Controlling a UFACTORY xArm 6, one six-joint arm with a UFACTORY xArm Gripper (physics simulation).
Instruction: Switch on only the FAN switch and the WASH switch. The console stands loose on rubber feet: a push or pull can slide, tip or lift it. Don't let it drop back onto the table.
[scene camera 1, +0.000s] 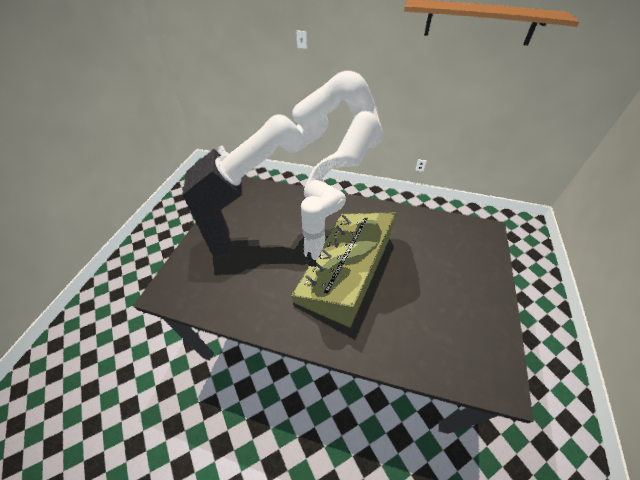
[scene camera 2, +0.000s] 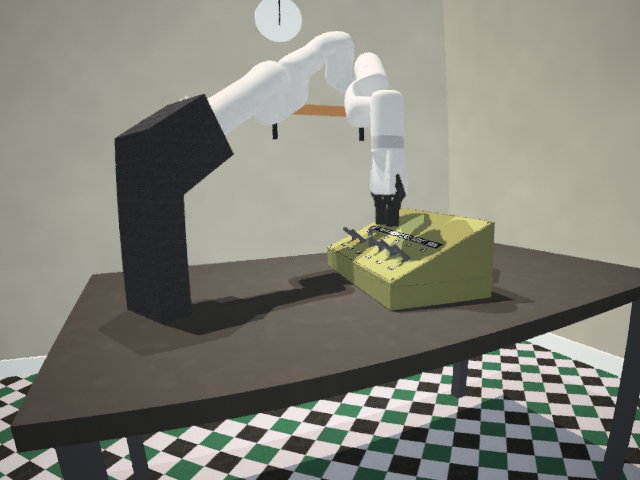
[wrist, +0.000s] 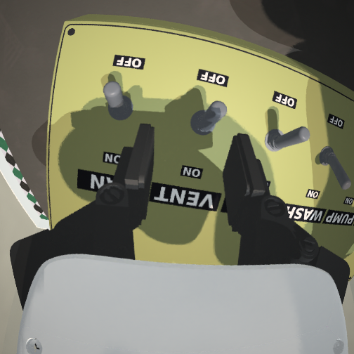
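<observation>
The yellow-green console (scene camera 1: 379, 248) (scene camera 2: 444, 268) (wrist: 85, 45) sits on the table with its sloped panel up; its feet do not show. My gripper (scene camera 1: 312, 259) (scene camera 2: 387, 224) (wrist: 191, 148) is partly open and empty, above the panel, with the VENT label between its fingers in the wrist view. The FAN switch (scene camera 1: 310, 280) (wrist: 115, 100) leans toward OFF, left of the left finger in the wrist view; that finger covers part of its label. The WASH switch (wrist: 336, 168) leans toward ON. Whether the fingertips touch the panel cannot be told.
The VENT switch (wrist: 210, 116) leans toward OFF, close to the fingers. The COOL switch (wrist: 289, 138) stands right of them, its label mostly hidden. The PUMP label (wrist: 340, 218) shows at the right edge. The console stands on the dark table (scene camera 1: 444, 330) (scene camera 2: 289, 351).
</observation>
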